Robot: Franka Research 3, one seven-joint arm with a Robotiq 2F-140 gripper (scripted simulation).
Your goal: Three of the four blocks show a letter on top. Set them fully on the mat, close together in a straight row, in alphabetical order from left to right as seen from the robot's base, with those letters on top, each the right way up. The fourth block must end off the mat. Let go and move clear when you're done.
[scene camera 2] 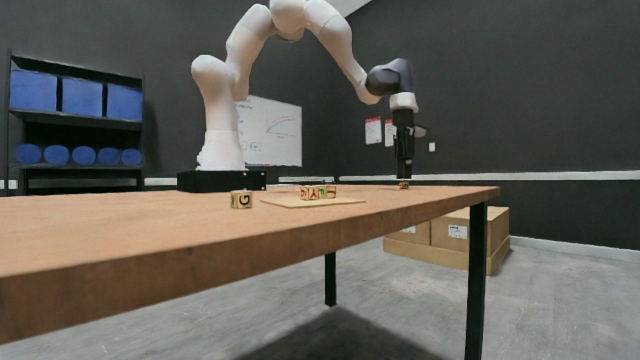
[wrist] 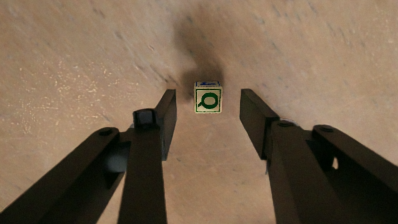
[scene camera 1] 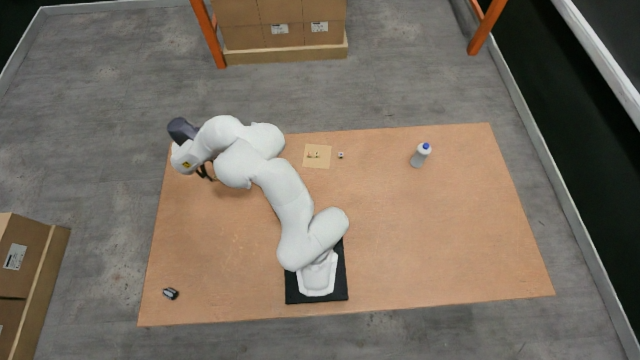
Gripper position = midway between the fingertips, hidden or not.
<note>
In view: the gripper (scene camera 2: 403, 179) and a block (wrist: 207, 95).
The gripper is seen too in the wrist view (wrist: 208, 104).
</note>
